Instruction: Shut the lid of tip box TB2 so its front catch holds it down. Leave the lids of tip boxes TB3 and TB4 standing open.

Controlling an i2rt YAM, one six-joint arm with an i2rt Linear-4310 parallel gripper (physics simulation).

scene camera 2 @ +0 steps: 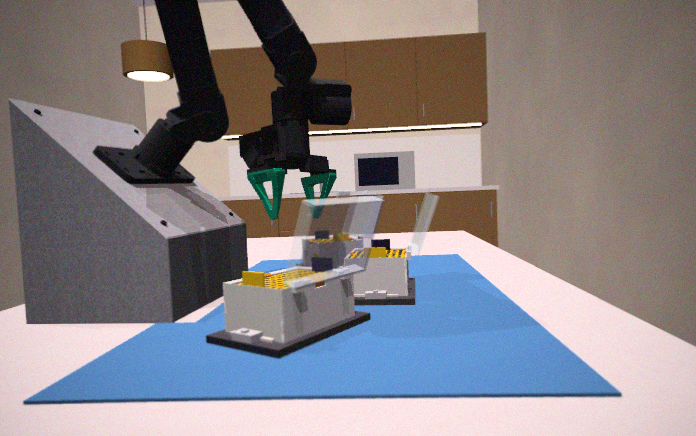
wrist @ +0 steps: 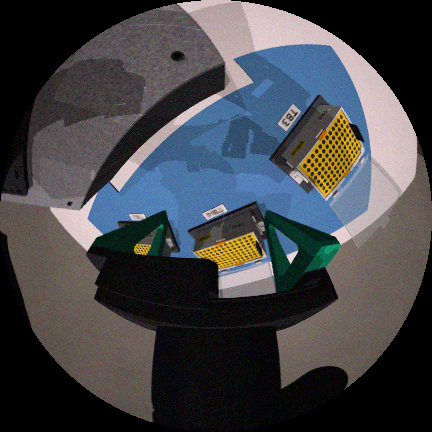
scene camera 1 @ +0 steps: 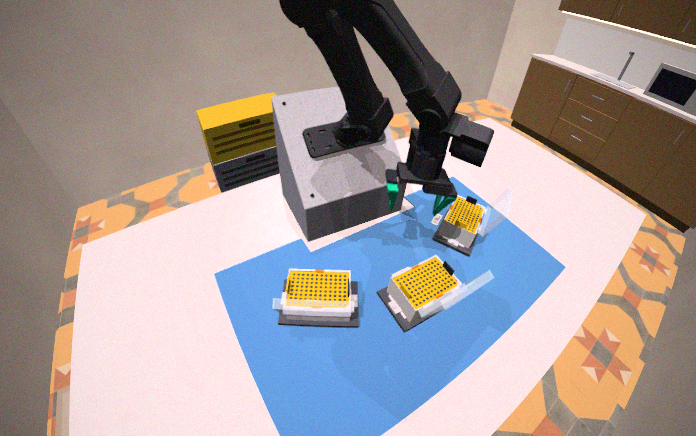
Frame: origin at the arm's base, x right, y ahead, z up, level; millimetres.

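Where they show: gripper, fingertip midpoint: point(scene camera 2: 296, 218) point(wrist: 215, 215) point(scene camera 1: 412, 212); arm's base, link origin: point(scene camera 2: 148, 169) point(scene camera 1: 345, 135).
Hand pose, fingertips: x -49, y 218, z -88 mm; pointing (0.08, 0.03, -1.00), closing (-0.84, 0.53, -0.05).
Each offset is from my fingertips to the centre of the thing. "*": to the spot under its first point. Level surfaces: height alone.
Tip box TB3 {dx -172, dy +28, dz -47 mm} point(scene camera 1: 464, 215) point(wrist: 332, 155), labelled TB3 in the wrist view, has its clear lid {* dx -202, dy +95, dz -12 mm} point(scene camera 1: 497, 214) point(wrist: 367, 200) open. A middle tip box {dx +53, dy +133, dz -47 mm} point(scene camera 1: 427, 283) point(scene camera 2: 381, 274) point(wrist: 232, 251) has its lid {dx +54, dy +199, dz -7 mm} point(scene camera 1: 464, 293) point(scene camera 2: 424, 223) open. A third tip box {dx +246, dy +46, dz -47 mm} point(scene camera 1: 318, 287) point(scene camera 2: 256, 308) point(wrist: 142, 248), partly behind a finger in the wrist view, also has its clear lid up. The labels of these two are unreadable, so I cannot tell which is TB2. My gripper point(scene camera 1: 415, 210) point(scene camera 2: 294, 216) point(wrist: 215, 215) is open and empty, raised above the mat between the pedestal and TB3.
The boxes stand on dark bases on a blue mat {dz -112 mm} point(scene camera 1: 410, 380) point(scene camera 2: 462, 359). The grey sloped pedestal point(scene camera 1: 333, 179) point(scene camera 2: 92, 246) point(wrist: 90, 120) carries the arm and stands close to my gripper. Yellow and dark crates point(scene camera 1: 236, 133) are behind it.
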